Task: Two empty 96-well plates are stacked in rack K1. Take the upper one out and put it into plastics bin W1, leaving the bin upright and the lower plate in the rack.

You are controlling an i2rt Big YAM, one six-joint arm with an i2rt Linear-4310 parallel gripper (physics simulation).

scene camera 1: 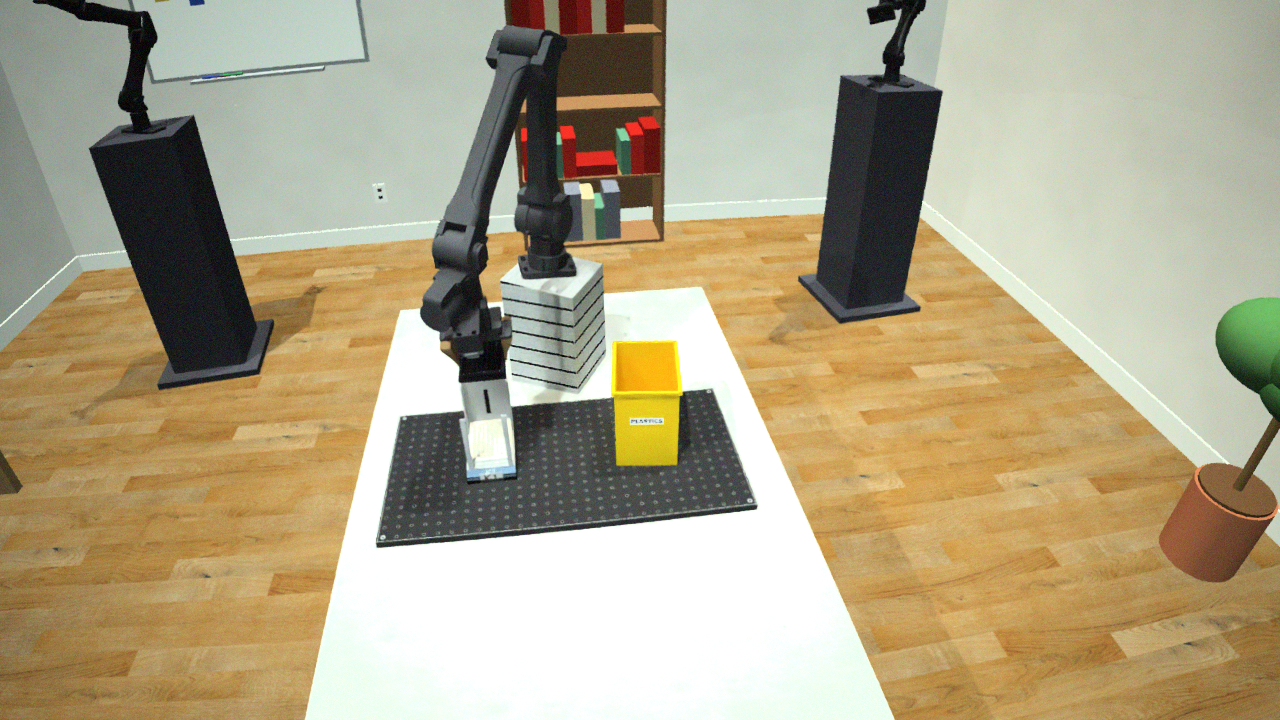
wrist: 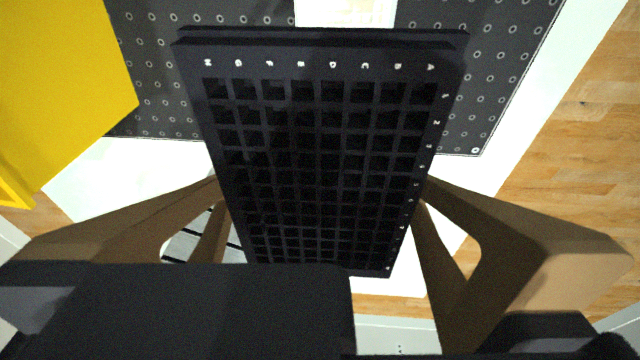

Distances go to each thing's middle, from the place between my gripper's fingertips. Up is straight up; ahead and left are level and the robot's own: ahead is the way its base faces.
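Counted from my hand, the yellow plastics bin W1 (scene camera 1: 646, 385) is 300 mm to the left, 120 mm below and 50 mm ahead. The white 96-well plate (scene camera 1: 487, 444) is 190 mm below my hand, 10 mm to the right of it and 10 mm ahead of it. And the black 96-well plate (scene camera 1: 491, 365) I see 10 mm above my hand.
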